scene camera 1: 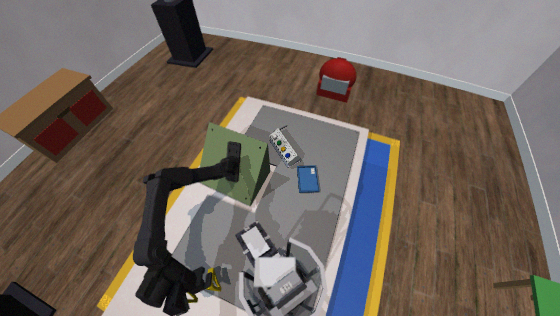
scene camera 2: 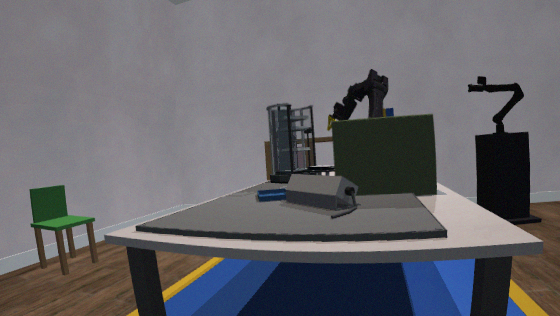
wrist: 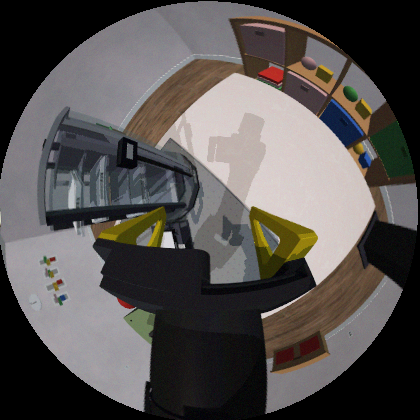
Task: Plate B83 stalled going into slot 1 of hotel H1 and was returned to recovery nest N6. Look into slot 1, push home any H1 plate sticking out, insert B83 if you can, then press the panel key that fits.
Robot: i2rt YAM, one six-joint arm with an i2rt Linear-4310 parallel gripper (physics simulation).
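Pixels of known places: gripper, fingertip midpoint: [scene camera 1: 209, 295] [wrist: 207, 210]; arm's base, origin of the base link: [scene camera 1: 233, 161] [scene camera 2: 378, 149].
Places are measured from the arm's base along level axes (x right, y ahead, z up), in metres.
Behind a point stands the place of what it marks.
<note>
My gripper [scene camera 1: 204, 289] {x 0.557, y 0.175, z 0.096 m} [scene camera 2: 330, 122] [wrist: 207, 210] {x 0.557, y 0.175, z 0.096 m} is open and empty, held above the table beside hotel H1 [scene camera 1: 285, 288] {x 0.462, y 0.408, z 0.231 m} [wrist: 193, 175] {x 0.545, y 0.322, z -0.113 m}. The hotel, a clear-walled tower with dark posts, also shows in scene camera 2 [scene camera 2: 280, 142] {x 0.339, y 0.432, z 0.060 m}. A white plate [scene camera 1: 275, 268] [wrist: 75, 192] shows near the hotel's top; its slot number is not readable. Another white plate [scene camera 1: 255, 241] {x 0.316, y 0.231, z -0.065 m} lies in a dark nest beside the hotel, partly hidden behind the left finger in the wrist view; its label is not readable. The key panel [scene camera 1: 284, 147] {x -0.206, y 0.205, z -0.065 m} [scene camera 2: 317, 187] {x -0.282, y 0.199, z -0.087 m} has white, green, yellow and blue keys.
A blue tray [scene camera 1: 307, 182] {x -0.070, y 0.376, z -0.137 m} [scene camera 2: 271, 195] {x -0.165, y 0.359, z -0.122 m} lies near the panel. A big green block [scene camera 1: 217, 145] {x -0.048, y -0.105, z 0.035 m} [scene camera 2: 385, 155] {x -0.110, y -0.011, z -0.018 m} stands by the arm. A shelf unit [wrist: 296, 45] stands beyond the table. A black pedestal [scene camera 2: 502, 175] carries another arm. A green chair [scene camera 2: 62, 221] stands at the left.
</note>
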